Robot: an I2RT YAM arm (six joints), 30 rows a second.
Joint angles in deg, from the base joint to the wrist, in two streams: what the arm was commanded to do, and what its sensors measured. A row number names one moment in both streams.
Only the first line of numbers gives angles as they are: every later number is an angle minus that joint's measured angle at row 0.
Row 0, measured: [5.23, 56.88, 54.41, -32.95, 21.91, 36.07]
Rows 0 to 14, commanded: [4.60, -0.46, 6.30, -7.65, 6.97, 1.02]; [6.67, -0.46, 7.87, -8.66, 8.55, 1.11]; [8.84, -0.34, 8.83, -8.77, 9.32, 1.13]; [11.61, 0.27, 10.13, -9.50, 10.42, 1.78]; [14.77, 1.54, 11.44, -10.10, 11.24, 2.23]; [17.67, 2.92, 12.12, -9.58, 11.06, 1.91]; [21.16, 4.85, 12.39, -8.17, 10.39, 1.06]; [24.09, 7.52, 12.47, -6.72, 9.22, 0.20]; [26.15, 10.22, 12.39, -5.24, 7.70, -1.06]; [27.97, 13.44, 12.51, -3.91, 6.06, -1.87]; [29.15, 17.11, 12.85, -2.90, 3.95, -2.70]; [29.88, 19.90, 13.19, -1.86, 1.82, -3.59]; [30.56, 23.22, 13.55, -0.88, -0.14, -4.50]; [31.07, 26.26, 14.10, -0.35, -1.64, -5.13]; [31.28, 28.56, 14.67, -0.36, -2.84, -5.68]
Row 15, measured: [30.30, 23.54, 13.93, -0.68, 2.41, -2.75]
